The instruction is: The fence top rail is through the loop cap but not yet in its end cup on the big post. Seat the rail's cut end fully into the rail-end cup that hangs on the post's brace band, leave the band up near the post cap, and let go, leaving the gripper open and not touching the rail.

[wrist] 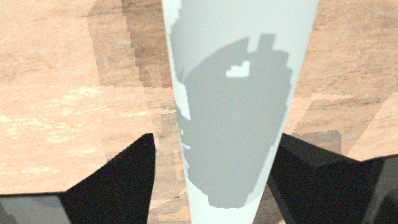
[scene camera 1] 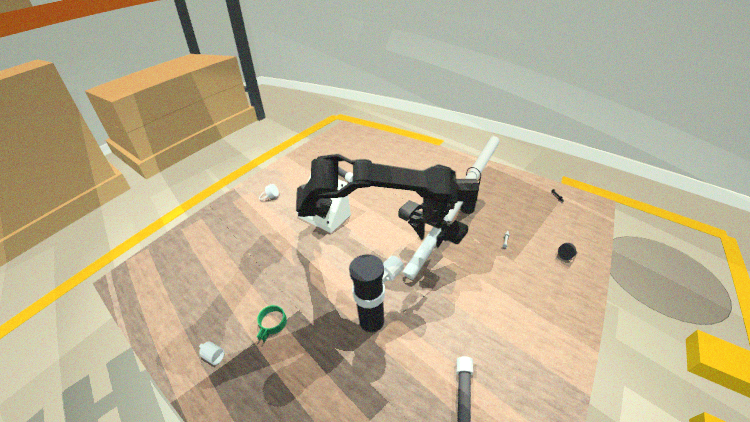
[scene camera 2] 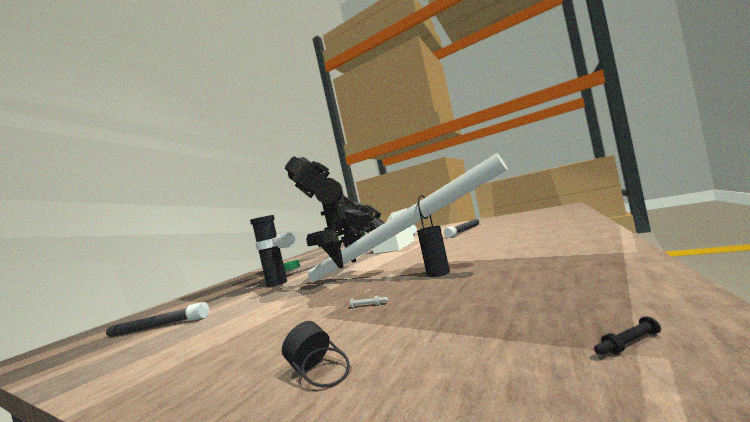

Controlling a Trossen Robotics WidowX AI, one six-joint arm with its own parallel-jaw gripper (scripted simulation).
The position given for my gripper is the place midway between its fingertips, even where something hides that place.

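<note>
The scene includes a white top rail (scene camera 2: 490,168), with the rail visible also at (wrist: 233,76) and (scene camera 1: 428,245). My gripper (scene camera 2: 347,265) likewise appears at (wrist: 203,136) and (scene camera 1: 430,243). A black loop cap (scene camera 2: 306,344) is present; in the wrist view the cap is out of frame. I also see a black bolt (scene camera 2: 612,343); the bolt is out of frame in the wrist view.
</note>
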